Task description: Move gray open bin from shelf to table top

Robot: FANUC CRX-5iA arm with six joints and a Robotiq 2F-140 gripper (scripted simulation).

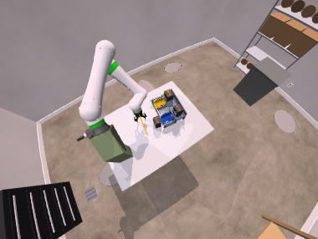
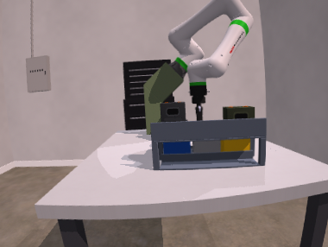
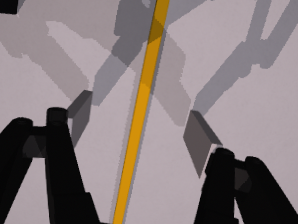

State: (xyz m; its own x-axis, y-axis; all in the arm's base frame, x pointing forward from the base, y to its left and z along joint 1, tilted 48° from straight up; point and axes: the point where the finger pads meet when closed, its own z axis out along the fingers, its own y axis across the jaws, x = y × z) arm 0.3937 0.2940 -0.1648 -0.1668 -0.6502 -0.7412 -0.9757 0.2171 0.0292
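Right now the thin yellow strip is 3 cm below my hand. The rest, counted from my hand: gray open bin: 30 cm ahead, 5 cm to the right; then dark box: 13 cm ahead, 14 cm to the right, 3 cm above; then blue bin: 28 cm ahead, 16 cm to the right.
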